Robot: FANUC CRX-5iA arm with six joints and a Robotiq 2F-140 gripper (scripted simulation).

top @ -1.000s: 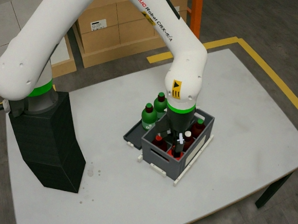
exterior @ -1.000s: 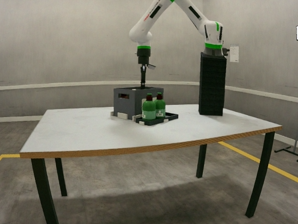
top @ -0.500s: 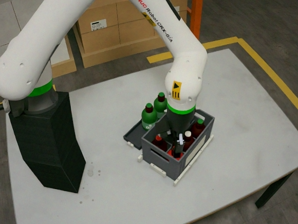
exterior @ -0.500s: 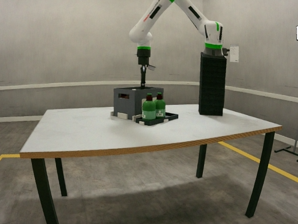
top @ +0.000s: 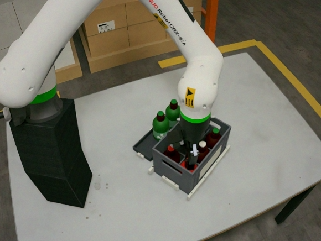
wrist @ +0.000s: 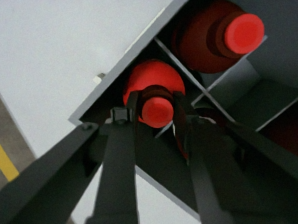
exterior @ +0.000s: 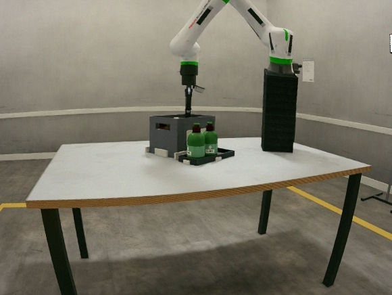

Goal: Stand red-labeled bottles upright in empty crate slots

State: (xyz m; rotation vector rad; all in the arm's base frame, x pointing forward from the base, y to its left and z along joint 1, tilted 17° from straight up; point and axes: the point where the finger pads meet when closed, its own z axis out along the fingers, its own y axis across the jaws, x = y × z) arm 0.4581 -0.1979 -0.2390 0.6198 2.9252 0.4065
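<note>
Now: hand 80 mm above the red-labeled bottle. Also, from my hand: dark tray 250 mm to the left, 150 mm below, 20 mm ahead; grey crate 80 mm to the left, 80 mm below, 60 mm ahead.
</note>
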